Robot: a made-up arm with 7 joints.
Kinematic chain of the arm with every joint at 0, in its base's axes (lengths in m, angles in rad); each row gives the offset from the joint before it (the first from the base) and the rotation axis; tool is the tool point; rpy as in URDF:
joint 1: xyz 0 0 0.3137 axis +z
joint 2: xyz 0 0 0 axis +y
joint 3: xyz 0 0 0.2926 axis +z
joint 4: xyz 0.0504 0 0 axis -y
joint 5: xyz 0.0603 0 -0.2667 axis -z
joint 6: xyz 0 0 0 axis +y
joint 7: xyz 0.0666 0 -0.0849 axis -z
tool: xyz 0 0 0 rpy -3.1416 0 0
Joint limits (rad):
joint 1: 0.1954..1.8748
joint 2: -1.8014..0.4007
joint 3: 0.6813..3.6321
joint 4: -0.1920..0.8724
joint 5: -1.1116..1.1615
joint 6: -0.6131..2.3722
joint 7: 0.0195..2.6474
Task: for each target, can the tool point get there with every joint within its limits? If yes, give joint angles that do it. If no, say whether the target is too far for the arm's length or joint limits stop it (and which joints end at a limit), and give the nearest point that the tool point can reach.
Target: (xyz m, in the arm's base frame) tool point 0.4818 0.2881 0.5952
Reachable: no: joint limits stop it (at a limit: joint 1, joint 3, joint 4, joint 6) | nearest point 0.2997 0.2546 0.4966 | short by 0.210 m
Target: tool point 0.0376 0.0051 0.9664
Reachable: no: joint limits stop it (at a limit: joint 1, joint 3, joint 4, joint 6) | nearest point -0.0081 0.1537 0.6917 | short by 0.316 m
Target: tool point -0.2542 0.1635 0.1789
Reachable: yes | joints 0.3881 -0.8675 2.3019 0.7585 -0.1761 0.9433 1.4443
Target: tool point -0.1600 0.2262 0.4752
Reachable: yes | joints 0.7971 -1.0893 1.0281 0.6855 -0.0917 0.8342 1.5066
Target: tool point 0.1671 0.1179 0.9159
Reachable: no: joint limits stop it (at a limit: joint 1, joint 3, joint 4, joint 6) | nearest point 0.0796 0.1851 0.6812 | short by 0.259 m
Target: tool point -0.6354 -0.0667 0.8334
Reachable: no: too far | nearest point -0.3438 -0.0361 0.5949 | short by 0.378 m
